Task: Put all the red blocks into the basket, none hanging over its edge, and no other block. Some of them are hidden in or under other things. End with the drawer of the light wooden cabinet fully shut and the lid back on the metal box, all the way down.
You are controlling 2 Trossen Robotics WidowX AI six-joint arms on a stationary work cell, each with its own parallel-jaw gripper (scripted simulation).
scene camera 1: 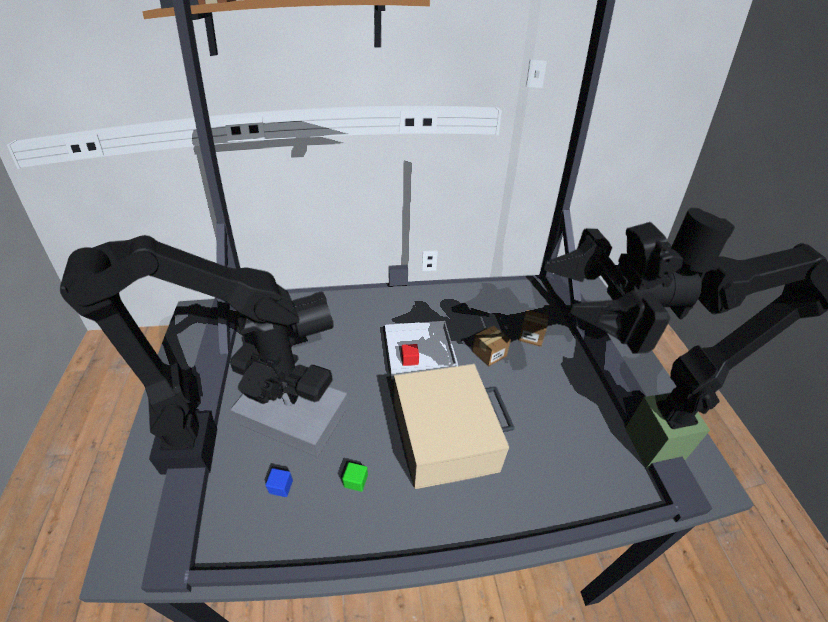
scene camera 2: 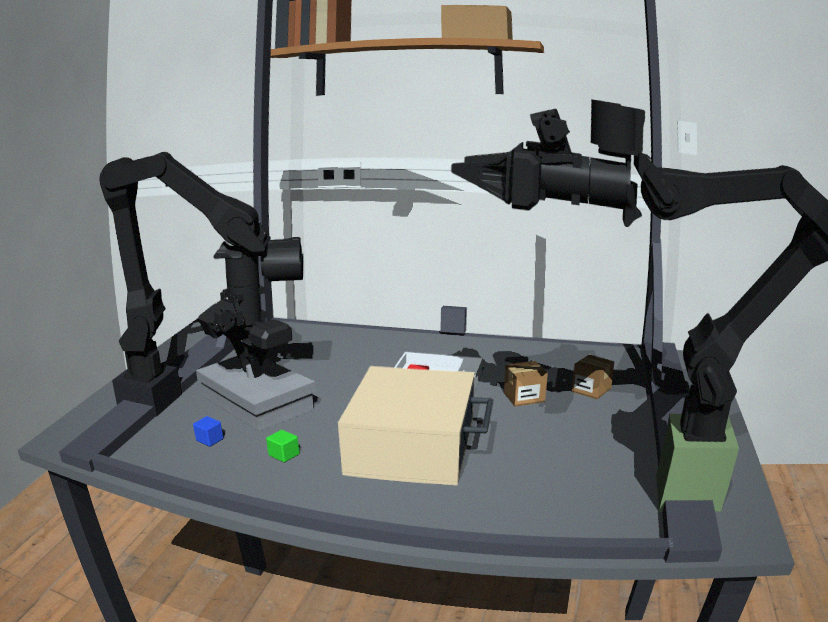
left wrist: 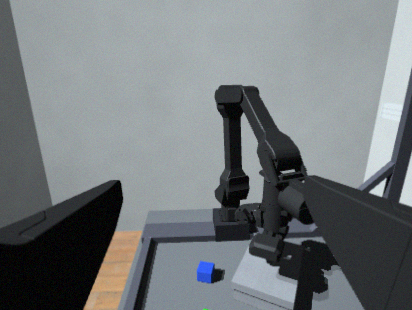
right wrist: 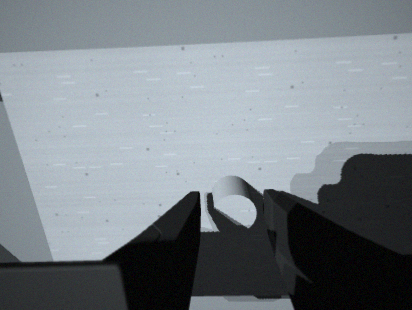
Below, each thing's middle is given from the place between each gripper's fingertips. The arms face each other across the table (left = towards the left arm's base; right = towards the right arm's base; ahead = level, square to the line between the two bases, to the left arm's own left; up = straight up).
Scene:
My right hand is 50 mm above the grey lid (scene camera 2: 275, 385). The rest, counted from my right hand: white basket (scene camera 1: 435, 349) (190 mm behind, 260 mm to the left, 80 mm below); then drawer (scene camera 2: 465, 430) (40 mm ahead, 320 mm to the left, 60 mm below); then light wooden cabinet (scene camera 2: 402, 424) (40 mm ahead, 290 mm to the left, 60 mm below).
Now: the drawer 80 mm behind my left hand, 100 mm to the right of it and 390 mm below it. From my left hand the other things lie so: grey lid 120 mm behind, 430 mm to the right, 380 mm below; then white basket 310 mm behind, 160 mm to the right, 410 mm below; then light wooden cabinet 80 mm behind, 130 mm to the right, 390 mm below.

